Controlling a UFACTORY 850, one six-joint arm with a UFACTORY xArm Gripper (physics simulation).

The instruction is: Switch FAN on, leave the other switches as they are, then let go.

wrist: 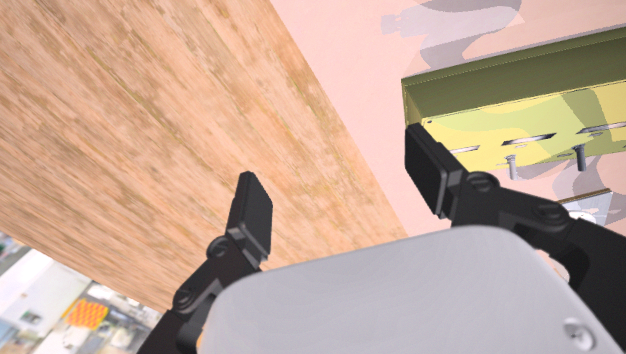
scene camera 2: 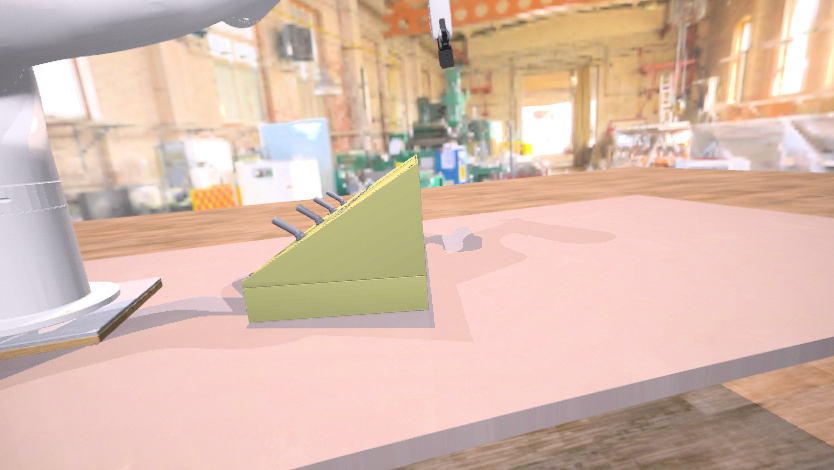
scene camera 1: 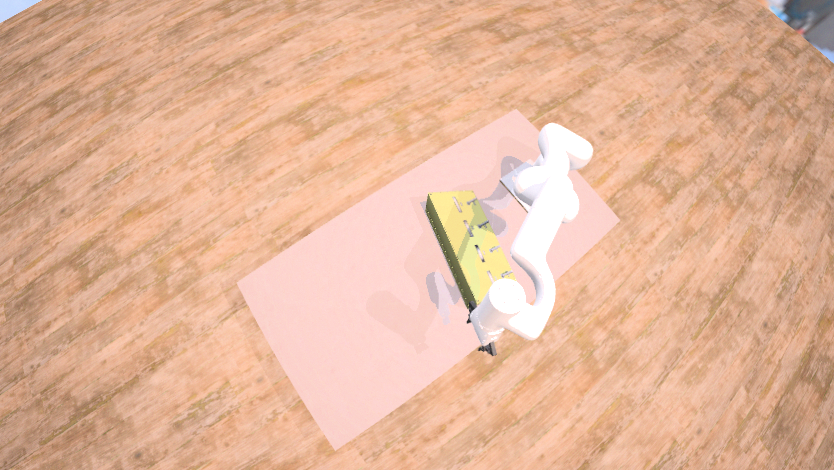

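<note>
A yellow-green switch box [scene camera 1: 447,213] [scene camera 2: 361,251] [wrist: 470,127] with a sloped face stands on the pink mat. Several grey levers stick out of its face in a row; one lever [scene camera 1: 494,249] [scene camera 2: 285,226] [wrist: 512,168] and another lever [scene camera 1: 483,224] [scene camera 2: 308,213] [wrist: 581,158] are among them. The label plates are too small or slanted to read, so I cannot tell which switch is FAN. My gripper [scene camera 1: 479,331] [scene camera 2: 445,57] [wrist: 331,167] is open and empty, high above the mat and beyond the end of the box, touching no lever. In scene camera 1 the arm hides part of that end.
The pink mat [scene camera 1: 326,303] [scene camera 2: 583,303] [wrist: 345,80] lies on a wooden surface [scene camera 1: 175,145] [wrist: 150,125]. The white arm stands on a base plate [scene camera 2: 131,306] [wrist: 602,200] on the lever side of the box and reaches over beside it. Shadows of the arm fall across box and mat.
</note>
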